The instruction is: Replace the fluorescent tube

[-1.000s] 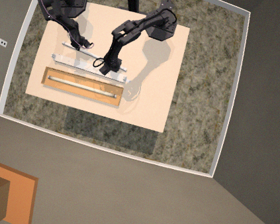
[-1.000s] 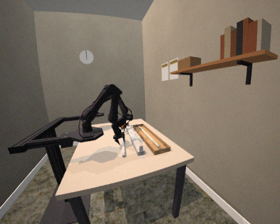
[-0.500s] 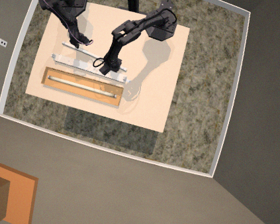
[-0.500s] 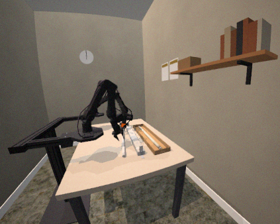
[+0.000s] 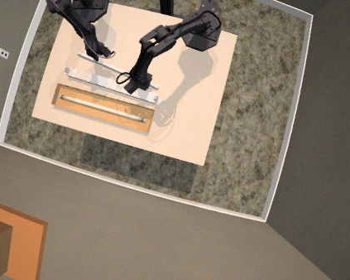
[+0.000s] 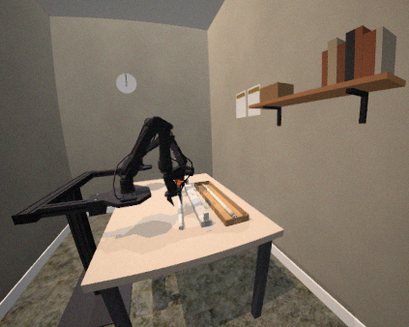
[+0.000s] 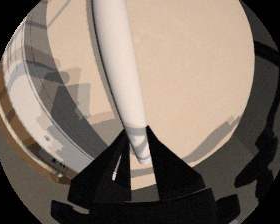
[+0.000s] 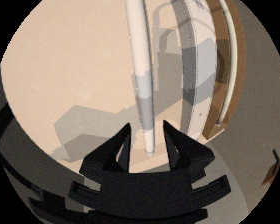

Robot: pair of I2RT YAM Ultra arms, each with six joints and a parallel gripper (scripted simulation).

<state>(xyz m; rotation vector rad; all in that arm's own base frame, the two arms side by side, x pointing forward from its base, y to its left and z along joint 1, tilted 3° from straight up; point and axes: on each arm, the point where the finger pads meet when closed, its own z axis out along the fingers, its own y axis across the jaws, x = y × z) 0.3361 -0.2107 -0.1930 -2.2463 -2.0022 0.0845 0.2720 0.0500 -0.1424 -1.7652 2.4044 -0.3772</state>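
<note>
My right hand is 120 mm to the right of the LED tube, 50 mm above it and 30 mm short of it. From my right hand the other things lie so: carton 290 mm ahead, 100 mm to the left, 50 mm below; then light fixture 140 mm ahead, 110 mm to the left, 10 mm below; then old fluorescent tube 300 mm ahead, 100 mm to the left, 50 mm below.
</note>
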